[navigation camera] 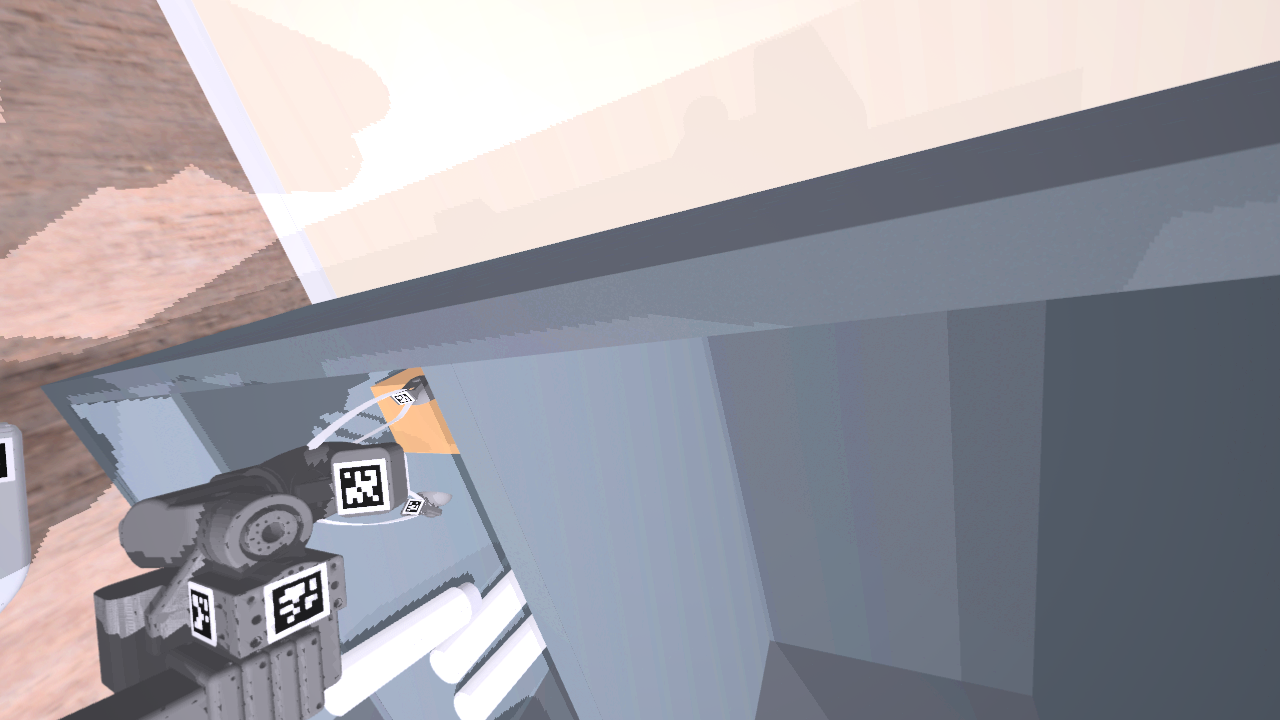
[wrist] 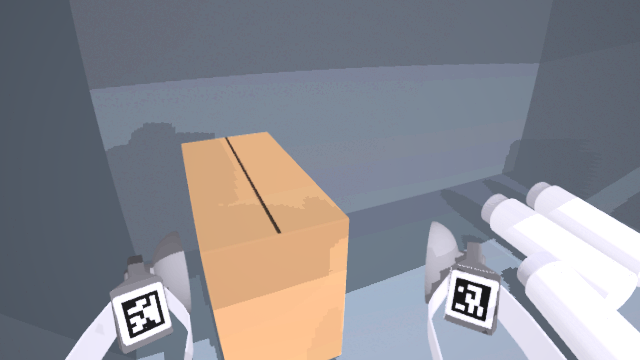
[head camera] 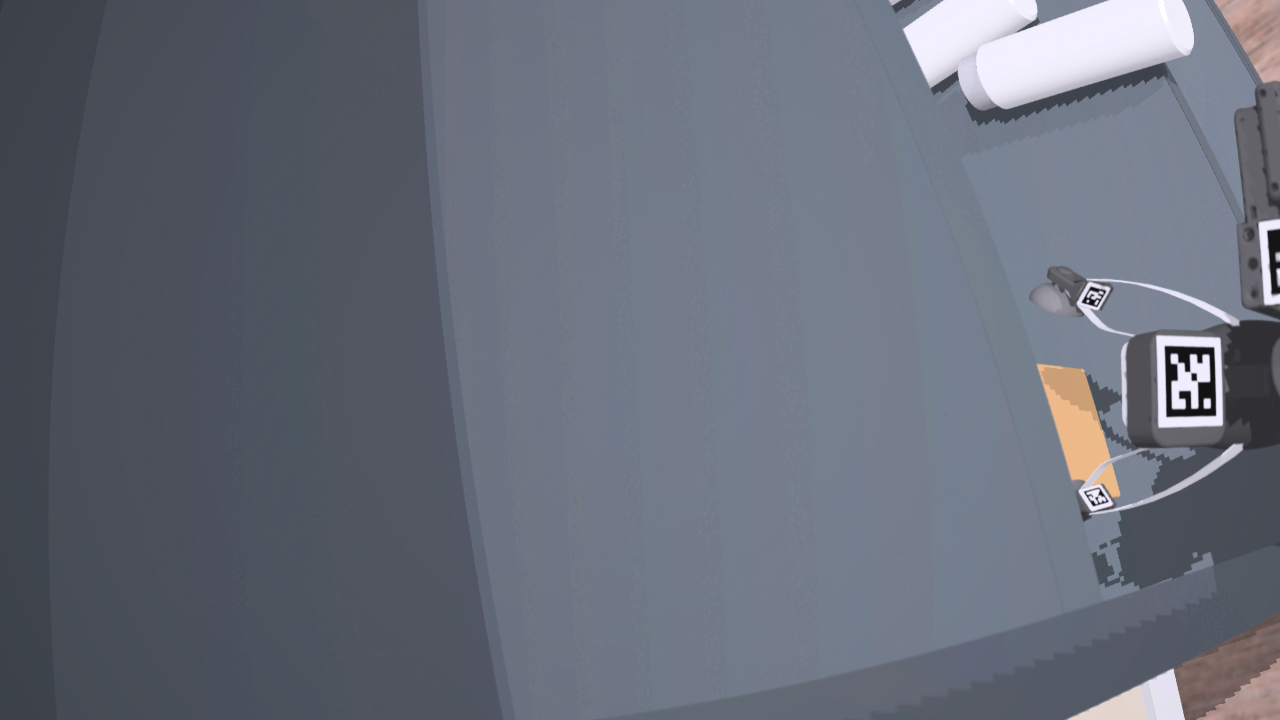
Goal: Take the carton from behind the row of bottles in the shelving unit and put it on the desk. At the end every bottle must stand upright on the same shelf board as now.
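Frame: origin at the robot's base, x back, y down, z right, level; centimetres.
Where they show: gripper, fingertip midpoint: [navigation camera: 438, 442] [wrist: 307, 256].
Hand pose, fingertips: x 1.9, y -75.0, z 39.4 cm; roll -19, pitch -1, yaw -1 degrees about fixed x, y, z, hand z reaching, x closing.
After its pixels a point has its place.
The orange carton [head camera: 1078, 429] {x 0.1, y -58.0, z 46.6 cm} [navigation camera: 420, 429] {x 1.5, y -61.0, z 47.1 cm} [wrist: 280, 285] {x -0.3, y -66.3, z 46.4 cm} stands inside the shelving unit [head camera: 716, 358] {x 3.4, y -99.1, z 43.8 cm} [navigation camera: 581, 268] {x -12.2, y -108.1, z 25.7 cm}; a dark seam runs along its top in the wrist view. My gripper [head camera: 1072, 395] {x 1.9, y -75.0, z 39.4 cm} [navigation camera: 426, 446] {x 1.9, y -75.0, z 39.4 cm} [wrist: 307, 255] {x 1.9, y -75.0, z 39.4 cm} is open and holds nothing. In the wrist view the carton is between the two finger lines, closer to the left finger, with a small gap beside it. Whether the fingertips reach past its near face is unclear. White bottles [head camera: 1074, 53] {x 32.2, y -59.5, z 43.7 cm} [navigation camera: 407, 644] {x 32.6, y -59.7, z 43.1 cm} [wrist: 565, 240] are right of the right finger. They look to lie on their sides, caps toward the back.
A pale surface with a white edge [navigation camera: 537, 161] {x -39.9, y -77.6, z 60.1 cm}, possibly the desk, is beside the unit at the top of the navigation view. The unit's back wall [wrist: 400, 115] {x 18.9, y -70.9, z 81.9 cm} is behind the carton, and a side wall [wrist: 40, 165] {x -15.9, y -78.1, z 45.1 cm} is at its left. Wooden floor [navigation camera: 107, 107] {x -62.1, y 0.0, z 31.5 cm} shows outside.
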